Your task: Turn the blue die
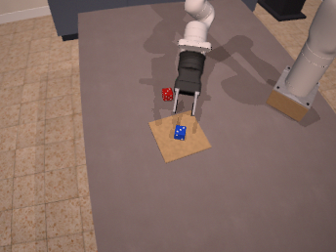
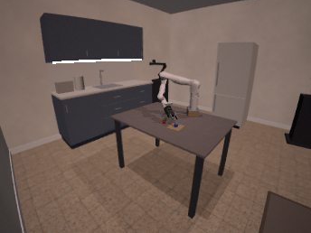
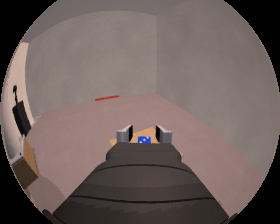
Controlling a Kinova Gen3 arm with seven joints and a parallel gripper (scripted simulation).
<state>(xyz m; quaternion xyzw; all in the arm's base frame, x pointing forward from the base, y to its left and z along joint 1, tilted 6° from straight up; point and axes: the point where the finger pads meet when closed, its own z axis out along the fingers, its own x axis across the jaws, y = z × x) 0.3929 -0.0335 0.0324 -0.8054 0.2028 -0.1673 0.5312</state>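
Now: the blue die 7 cm below my hand, 3 cm to the left of it and 2 cm ahead of it. The rest, counted from my hand: red die 12 cm to the right, 7 cm below; then tan mat 8 cm below, 3 cm to the left, 2 cm ahead; then green die 15 cm to the right, 7 cm below, 6 cm behind.
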